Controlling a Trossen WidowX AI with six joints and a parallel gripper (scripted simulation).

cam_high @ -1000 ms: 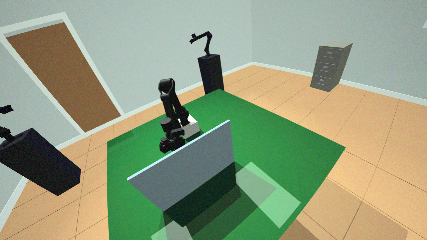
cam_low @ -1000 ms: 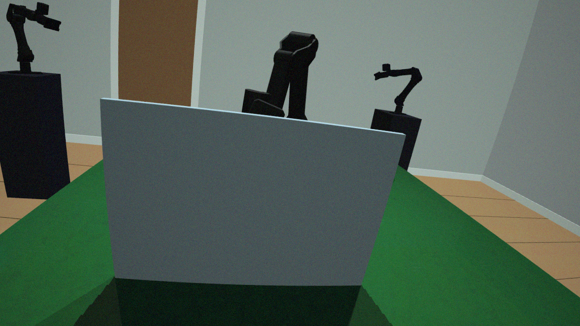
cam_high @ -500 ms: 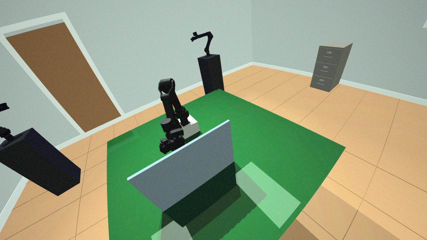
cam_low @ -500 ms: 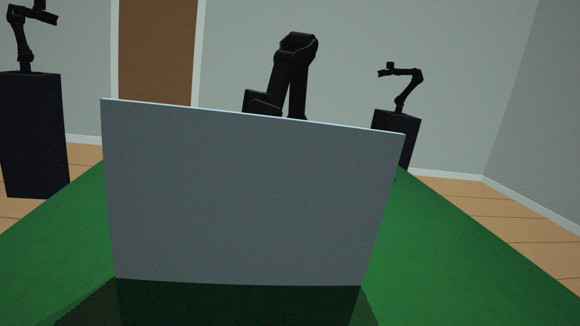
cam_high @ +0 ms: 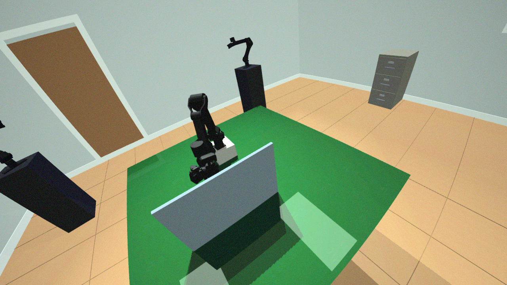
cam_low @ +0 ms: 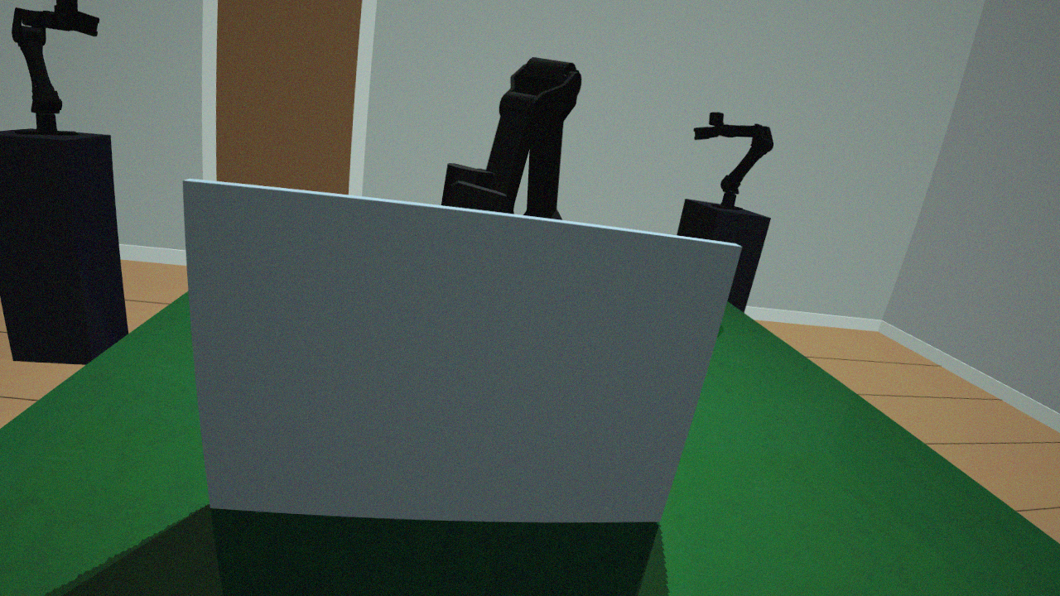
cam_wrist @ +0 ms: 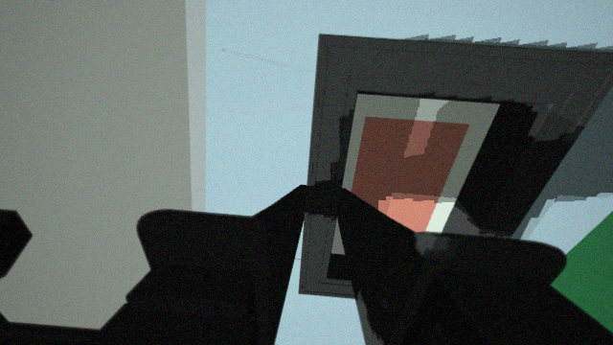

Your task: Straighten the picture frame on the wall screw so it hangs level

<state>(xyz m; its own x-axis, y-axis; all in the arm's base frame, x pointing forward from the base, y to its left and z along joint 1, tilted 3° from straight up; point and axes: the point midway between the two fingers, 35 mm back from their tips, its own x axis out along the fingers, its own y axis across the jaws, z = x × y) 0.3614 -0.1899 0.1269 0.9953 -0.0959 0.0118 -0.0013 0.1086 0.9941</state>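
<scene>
Right now my gripper tip is 10 mm short of the picture frame, 10 mm to the left of it and 50 mm above it. From my gripper tip the other things lie so: wall panel: 20 mm ahead, 10 mm to the left, 70 mm below.
</scene>
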